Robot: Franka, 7 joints.
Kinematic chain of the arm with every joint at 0, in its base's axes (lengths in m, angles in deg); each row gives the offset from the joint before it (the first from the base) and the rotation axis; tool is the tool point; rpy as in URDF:
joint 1: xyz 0 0 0.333 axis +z
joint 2: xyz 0 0 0 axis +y
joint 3: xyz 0 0 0.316 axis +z
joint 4: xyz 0.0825 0 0 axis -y
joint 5: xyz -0.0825 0 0.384 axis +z
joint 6: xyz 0 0 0 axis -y
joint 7: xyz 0.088 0 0 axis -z
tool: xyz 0 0 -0.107 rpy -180 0 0
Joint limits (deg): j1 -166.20..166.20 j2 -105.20..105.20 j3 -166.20..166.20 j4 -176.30..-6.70 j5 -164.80..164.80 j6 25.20..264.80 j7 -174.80..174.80
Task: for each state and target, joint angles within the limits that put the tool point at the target. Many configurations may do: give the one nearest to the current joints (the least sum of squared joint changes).
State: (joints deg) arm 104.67 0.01 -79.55 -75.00 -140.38 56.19 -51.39
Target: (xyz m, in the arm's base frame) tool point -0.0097 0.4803 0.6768
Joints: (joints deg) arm 143.53 7.75 -45.83 -107.49 -134.09 25.20 -51.39
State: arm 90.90 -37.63 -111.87 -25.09 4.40 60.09 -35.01
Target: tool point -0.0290 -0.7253 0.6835
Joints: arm 71.31 -55.03 -119.21 -16.21 1.35 94.17 -35.01
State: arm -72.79 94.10 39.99 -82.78 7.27 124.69 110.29
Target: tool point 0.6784 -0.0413 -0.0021
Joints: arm -48.80 92.84 56.88 -76.41 8.11 129.99 110.29
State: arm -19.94 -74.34 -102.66 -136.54 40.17 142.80 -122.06
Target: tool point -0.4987 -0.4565 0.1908
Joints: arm -16.16 -79.15 -108.20 -100.72 38.95 150.70 -122.06
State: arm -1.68 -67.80 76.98 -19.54 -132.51 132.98 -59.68
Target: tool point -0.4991 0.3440 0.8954
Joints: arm 7.63 -54.62 63.12 -52.86 -133.58 144.59 -59.68
